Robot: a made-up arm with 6 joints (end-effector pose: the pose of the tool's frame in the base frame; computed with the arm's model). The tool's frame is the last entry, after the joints.
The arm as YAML. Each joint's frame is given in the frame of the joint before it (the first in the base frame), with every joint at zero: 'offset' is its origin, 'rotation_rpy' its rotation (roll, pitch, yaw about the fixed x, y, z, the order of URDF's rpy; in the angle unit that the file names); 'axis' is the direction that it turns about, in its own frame. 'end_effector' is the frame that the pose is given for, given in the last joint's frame.
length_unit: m
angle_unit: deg
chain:
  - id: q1
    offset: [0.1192, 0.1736, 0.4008]
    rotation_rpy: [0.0, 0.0, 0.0]
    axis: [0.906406, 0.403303, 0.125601]
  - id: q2
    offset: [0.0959, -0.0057, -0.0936]
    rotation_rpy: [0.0, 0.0, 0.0]
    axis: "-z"
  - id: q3
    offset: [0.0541, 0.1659, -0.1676]
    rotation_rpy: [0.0, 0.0, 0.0]
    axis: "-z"
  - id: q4
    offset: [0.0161, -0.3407, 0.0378]
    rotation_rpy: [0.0, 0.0, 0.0]
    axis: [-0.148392, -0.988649, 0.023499]
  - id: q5
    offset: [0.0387, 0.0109, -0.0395]
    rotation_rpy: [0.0, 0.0, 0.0]
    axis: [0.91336, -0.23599, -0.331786]
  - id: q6
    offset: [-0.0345, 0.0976, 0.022]
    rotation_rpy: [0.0, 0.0, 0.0]
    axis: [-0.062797, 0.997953, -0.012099]
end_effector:
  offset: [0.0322, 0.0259, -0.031]
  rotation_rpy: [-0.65, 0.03, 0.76]
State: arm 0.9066 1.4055 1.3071 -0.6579 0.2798 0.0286
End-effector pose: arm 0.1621 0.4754 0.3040 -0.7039 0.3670 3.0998
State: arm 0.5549 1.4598 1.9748 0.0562 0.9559 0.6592
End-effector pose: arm 0.3473 0.4638 0.2846 0.4352 -0.0082 3.0033
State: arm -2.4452 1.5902 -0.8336 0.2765 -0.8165 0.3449
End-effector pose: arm 0.0083 0.1307 0.8486 2.2422 -0.9848 1.6831
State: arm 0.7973 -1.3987 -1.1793 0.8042 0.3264 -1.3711
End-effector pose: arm 0.1080 0.4950 0.4496 -2.6952 -0.2956 -0.4954
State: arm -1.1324 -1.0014 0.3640 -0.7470 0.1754 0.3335
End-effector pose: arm 0.3006 -0.0460 0.3561 -1.2018 0.5031 -0.6199
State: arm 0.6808 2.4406 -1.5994 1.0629 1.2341 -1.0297
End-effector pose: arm -0.0020 -0.0409 0.1122 1.8525 -0.2940 -2.4129
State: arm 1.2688 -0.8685 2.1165 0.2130 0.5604 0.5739
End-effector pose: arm -0.1352 0.3004 0.4121 1.0493 1.4451 -0.4711
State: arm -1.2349 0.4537 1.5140 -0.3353 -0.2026 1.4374
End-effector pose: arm 0.3179 0.0354 0.1271 0.7755 0.6298 -1.1573
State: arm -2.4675 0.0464 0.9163 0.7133 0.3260 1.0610
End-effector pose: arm 0.1439 0.0110 0.5958 -3.0496 -0.9876 1.6983
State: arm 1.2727 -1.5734 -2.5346 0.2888 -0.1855 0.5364
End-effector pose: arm -0.2447 0.3766 0.5134 -1.6684 0.6344 -2.7662
